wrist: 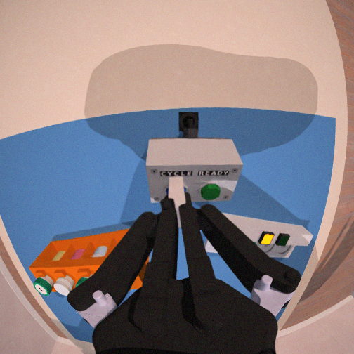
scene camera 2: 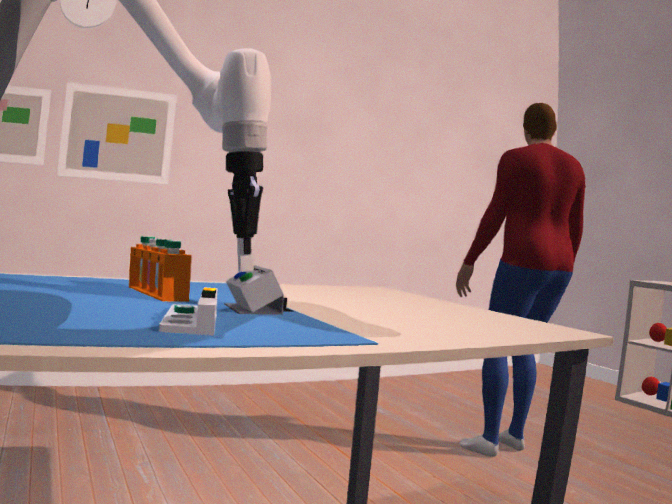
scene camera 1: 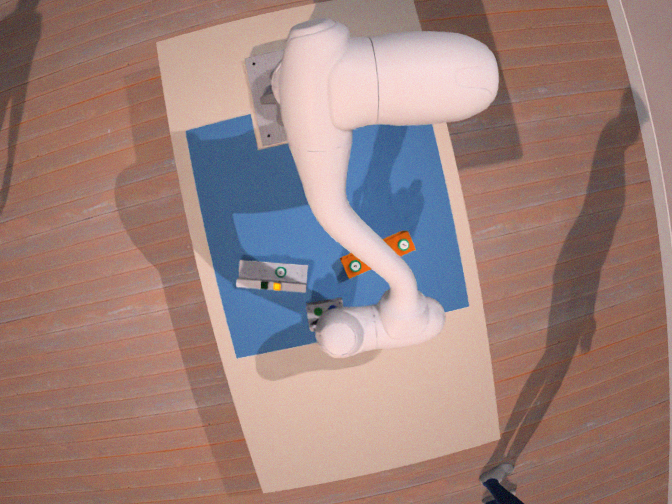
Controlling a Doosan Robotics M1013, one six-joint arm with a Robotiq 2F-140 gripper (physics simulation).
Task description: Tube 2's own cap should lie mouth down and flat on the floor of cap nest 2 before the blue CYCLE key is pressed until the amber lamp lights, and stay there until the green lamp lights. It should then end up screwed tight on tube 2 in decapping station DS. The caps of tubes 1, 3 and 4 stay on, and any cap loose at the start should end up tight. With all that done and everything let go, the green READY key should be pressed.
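Note:
My gripper (scene camera 2: 245,262) (wrist: 176,186) is shut and empty. Its pale fingertips are at the blue CYCLE key (scene camera 2: 239,275) (wrist: 185,190) and cover most of it in the wrist view; how far it is pressed is hidden. The green READY key (scene camera 1: 318,311) (scene camera 2: 246,276) (wrist: 210,192) is beside it. The amber lamp (scene camera 1: 277,286) (wrist: 267,238) is lit; the green lamp (scene camera 1: 264,284) (wrist: 283,239) is dark. A green-rimmed cap (scene camera 1: 280,271) (scene camera 2: 184,309) lies low on the white unit (scene camera 1: 249,268) (scene camera 2: 206,320). The nest number and cap's mouth are unreadable.
The orange rack (scene camera 1: 345,268) (scene camera 2: 179,279) (wrist: 46,260) holds tubes with green caps (scene camera 1: 403,244) (wrist: 43,286). One tube top (wrist: 62,286) looks white, without green. The tilted key box (scene camera 2: 260,290) (wrist: 195,152) stands between rack and white unit. A person (scene camera 2: 537,211) stands beyond the table.

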